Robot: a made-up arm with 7 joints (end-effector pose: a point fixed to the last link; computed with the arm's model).
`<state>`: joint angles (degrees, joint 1 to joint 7).
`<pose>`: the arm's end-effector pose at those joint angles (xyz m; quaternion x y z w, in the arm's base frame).
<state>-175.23 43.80 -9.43 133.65 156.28 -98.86 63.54</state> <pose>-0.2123 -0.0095 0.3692 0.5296 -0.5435 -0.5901 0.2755</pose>
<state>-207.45 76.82 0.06 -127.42 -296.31 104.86 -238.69</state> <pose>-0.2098 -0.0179 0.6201 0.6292 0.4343 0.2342 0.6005</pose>
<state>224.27 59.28 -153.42 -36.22 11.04 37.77 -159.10</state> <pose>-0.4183 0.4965 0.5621 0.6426 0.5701 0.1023 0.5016</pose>
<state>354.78 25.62 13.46 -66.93 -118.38 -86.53 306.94</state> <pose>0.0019 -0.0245 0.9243 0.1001 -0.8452 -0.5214 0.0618</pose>
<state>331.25 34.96 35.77 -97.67 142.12 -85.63 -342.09</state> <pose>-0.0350 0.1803 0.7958 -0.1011 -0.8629 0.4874 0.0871</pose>
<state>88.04 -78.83 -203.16 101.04 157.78 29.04 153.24</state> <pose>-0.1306 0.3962 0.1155 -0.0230 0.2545 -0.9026 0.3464</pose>
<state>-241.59 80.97 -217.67 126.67 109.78 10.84 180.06</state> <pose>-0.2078 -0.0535 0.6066 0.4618 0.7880 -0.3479 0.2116</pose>
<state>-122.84 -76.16 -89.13 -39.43 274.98 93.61 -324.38</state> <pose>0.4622 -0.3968 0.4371 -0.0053 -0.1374 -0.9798 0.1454</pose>
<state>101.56 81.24 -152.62 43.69 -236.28 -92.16 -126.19</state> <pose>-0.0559 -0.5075 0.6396 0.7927 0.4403 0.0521 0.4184</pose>
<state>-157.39 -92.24 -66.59 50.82 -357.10 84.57 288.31</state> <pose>0.3836 -0.3945 0.4476 -0.1175 0.8139 0.1083 0.5586</pose>
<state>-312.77 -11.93 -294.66 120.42 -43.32 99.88 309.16</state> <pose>-0.0838 -0.1686 0.5794 0.0171 -0.5304 0.1030 0.8413</pose>
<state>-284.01 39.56 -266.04 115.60 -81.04 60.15 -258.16</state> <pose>-0.2307 -0.2375 0.5212 -0.0980 0.3114 0.6061 0.7253</pose>
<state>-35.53 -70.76 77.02 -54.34 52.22 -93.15 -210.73</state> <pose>-0.5226 -0.0896 0.5040 0.8566 0.0954 -0.2336 0.4502</pose>
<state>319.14 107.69 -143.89 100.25 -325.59 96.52 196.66</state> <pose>0.1265 0.3399 0.4289 -0.5639 -0.2116 -0.7978 0.0278</pose>
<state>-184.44 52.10 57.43 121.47 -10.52 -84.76 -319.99</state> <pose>-0.3256 0.2254 0.4341 0.6934 0.4432 0.2165 0.5253</pose>
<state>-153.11 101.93 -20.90 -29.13 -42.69 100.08 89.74</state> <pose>-0.5594 0.2947 0.3090 -0.1956 0.4794 0.4791 0.7088</pose>
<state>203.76 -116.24 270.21 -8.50 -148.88 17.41 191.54</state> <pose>0.6110 -0.1848 0.0412 0.2560 -0.4052 -0.4138 0.7740</pose>
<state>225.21 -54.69 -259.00 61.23 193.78 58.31 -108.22</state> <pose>0.5228 -0.1774 0.6481 -0.8649 0.3328 0.3615 0.1029</pose>
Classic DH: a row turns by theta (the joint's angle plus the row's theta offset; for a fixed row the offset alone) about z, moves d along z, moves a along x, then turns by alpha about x. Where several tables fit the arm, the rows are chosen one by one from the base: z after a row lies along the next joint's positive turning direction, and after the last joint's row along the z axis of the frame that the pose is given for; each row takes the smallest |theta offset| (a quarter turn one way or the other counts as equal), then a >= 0, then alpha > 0; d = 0 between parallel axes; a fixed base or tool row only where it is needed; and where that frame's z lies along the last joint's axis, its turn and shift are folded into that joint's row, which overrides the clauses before.
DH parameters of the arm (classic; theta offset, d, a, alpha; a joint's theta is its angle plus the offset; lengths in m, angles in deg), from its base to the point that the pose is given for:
base (fixed): 0 0 0 180
joint 1: 0 -0.352 0 90
joint 2: 0 -0.011 0 -90
joint 3: 0 -0.38 0 90
joint 4: 0 -0.012 0 -90
joint 5: 0 -0.268 0 90
joint 6: 0 0 0 -90
joint 7: 0 -0.067 0 0

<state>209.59 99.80 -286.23 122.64 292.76 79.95 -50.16</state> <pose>-0.0580 0.2747 0.2094 -0.2188 0.2568 0.9292 0.1511</pose>
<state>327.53 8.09 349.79 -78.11 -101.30 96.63 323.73</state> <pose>-0.1672 -0.1114 0.8056 0.4264 0.4682 -0.1020 0.7672</pose>
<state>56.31 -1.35 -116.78 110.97 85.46 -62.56 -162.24</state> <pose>0.0845 0.2669 0.6254 -0.2055 0.6296 -0.7232 0.1958</pose>
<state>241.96 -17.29 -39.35 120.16 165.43 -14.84 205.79</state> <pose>-0.2128 0.0588 0.6071 0.2011 0.4484 -0.0304 0.8704</pose>
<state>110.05 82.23 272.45 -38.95 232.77 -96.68 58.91</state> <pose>-0.3462 -0.5231 0.3754 -0.0905 -0.3292 -0.6365 0.6916</pose>
